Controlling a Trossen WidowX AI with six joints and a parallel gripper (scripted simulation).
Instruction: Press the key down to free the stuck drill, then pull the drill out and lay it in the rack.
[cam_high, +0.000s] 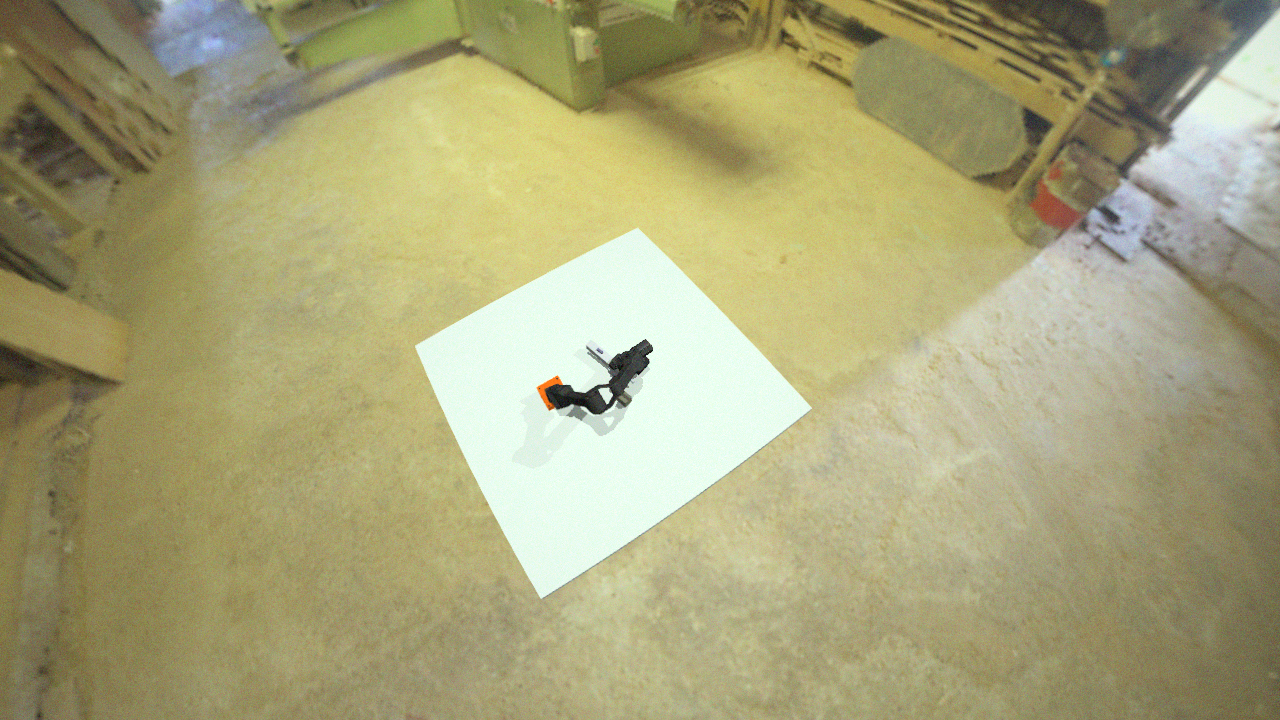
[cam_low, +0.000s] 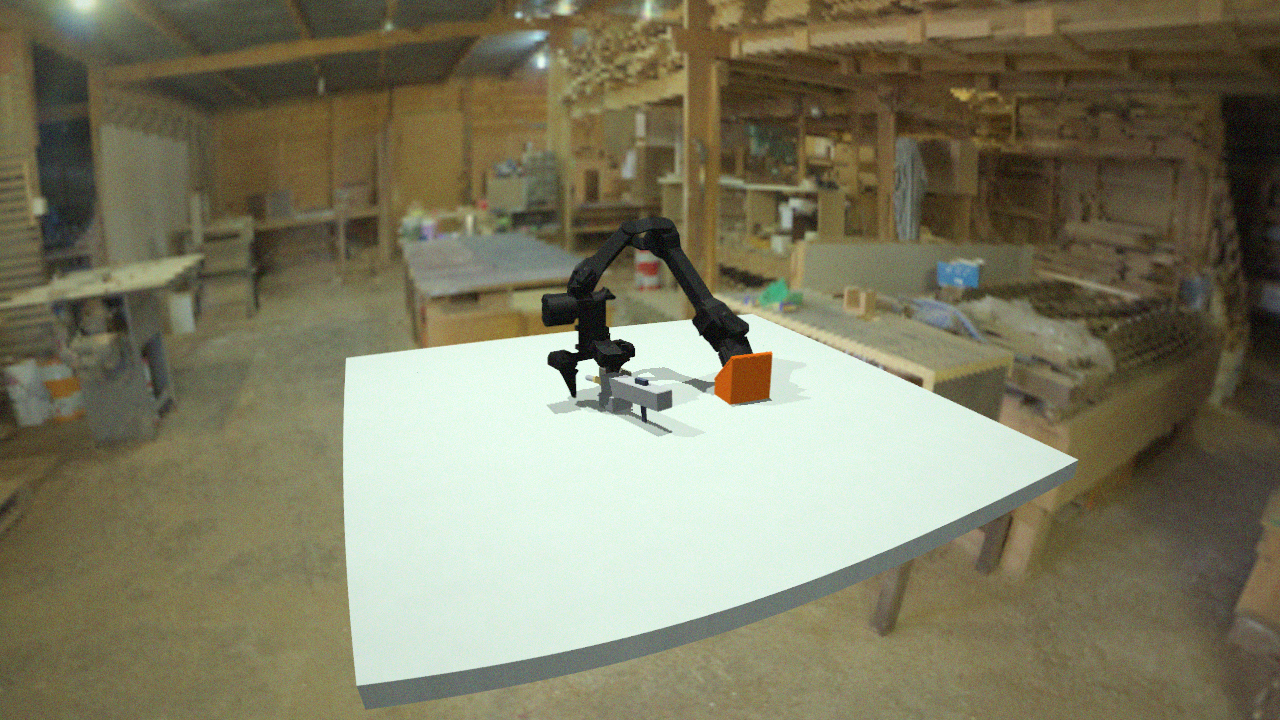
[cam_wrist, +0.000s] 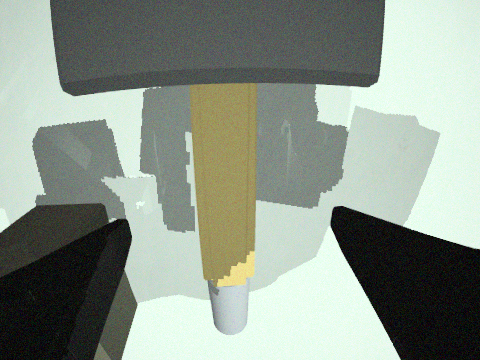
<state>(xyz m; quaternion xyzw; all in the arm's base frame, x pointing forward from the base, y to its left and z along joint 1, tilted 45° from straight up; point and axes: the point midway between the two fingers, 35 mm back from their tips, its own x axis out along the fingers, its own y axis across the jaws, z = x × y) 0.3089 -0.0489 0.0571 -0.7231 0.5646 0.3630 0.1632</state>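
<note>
The drill is 2 cm behind my gripper tip, 4 cm to the left of it and 4 cm above it. The rest, counted from my gripper tip: grey block (5 cm behind, 13 cm to the left, 4 cm above); then dark blue key (6 cm behind, 16 cm to the left, 4 cm above); then tan stepped rack (6 cm behind, 5 cm to the right, 1 cm above).
</note>
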